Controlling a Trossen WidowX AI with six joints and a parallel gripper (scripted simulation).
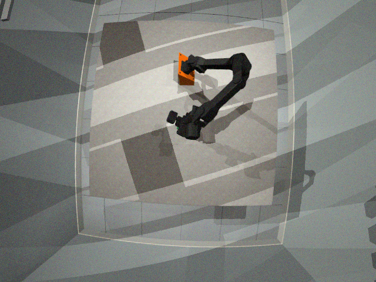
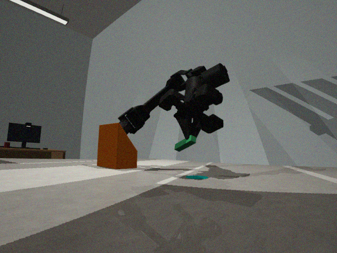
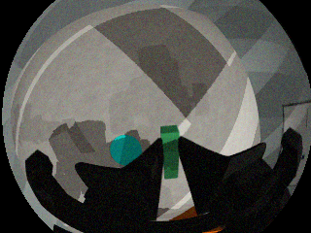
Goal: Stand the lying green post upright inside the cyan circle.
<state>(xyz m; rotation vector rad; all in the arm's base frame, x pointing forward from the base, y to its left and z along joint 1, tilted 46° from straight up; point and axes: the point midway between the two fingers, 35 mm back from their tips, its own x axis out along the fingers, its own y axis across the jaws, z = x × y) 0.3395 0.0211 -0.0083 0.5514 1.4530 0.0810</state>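
Now: the cyan circle 1 cm behind my gripper tip, 5 cm to the left of it and 10 cm below it. The rest, counted from my gripper tip: green post: 2 cm behind, 1 cm below.
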